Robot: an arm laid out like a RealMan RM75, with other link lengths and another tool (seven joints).
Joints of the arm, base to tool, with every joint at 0 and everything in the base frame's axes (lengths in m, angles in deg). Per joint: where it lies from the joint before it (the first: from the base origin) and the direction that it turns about. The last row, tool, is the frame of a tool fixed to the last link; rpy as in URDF.
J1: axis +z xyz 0 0 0.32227
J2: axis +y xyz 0 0 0
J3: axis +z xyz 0 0 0.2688
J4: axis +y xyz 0 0 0
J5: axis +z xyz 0 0 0.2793
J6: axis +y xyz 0 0 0
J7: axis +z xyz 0 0 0.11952
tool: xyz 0.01 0.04 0.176 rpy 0 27.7 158.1
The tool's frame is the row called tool.
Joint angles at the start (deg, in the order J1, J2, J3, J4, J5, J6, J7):
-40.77, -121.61, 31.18, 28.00, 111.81, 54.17, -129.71
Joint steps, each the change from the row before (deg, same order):
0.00, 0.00, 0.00, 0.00, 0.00, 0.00, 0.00
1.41, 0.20, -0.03, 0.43, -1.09, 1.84, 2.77
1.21, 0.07, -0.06, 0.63, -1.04, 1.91, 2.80
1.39, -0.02, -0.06, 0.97, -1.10, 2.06, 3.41
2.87, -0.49, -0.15, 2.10, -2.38, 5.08, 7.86
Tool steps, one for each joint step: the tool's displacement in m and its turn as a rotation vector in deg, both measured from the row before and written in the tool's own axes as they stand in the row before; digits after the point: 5 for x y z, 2 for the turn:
0.00000, 0.00000, 0.00000, 0.00, 0.00, 0.00
0.00495, 0.00346, -0.00841, 0.04, 0.15, 1.88
0.00543, 0.00025, -0.00715, 0.13, 0.19, 2.25
0.00593, -0.00041, -0.00844, -0.09, 0.00, 2.97
0.01869, -0.00524, -0.01365, 0.21, 0.41, 7.18

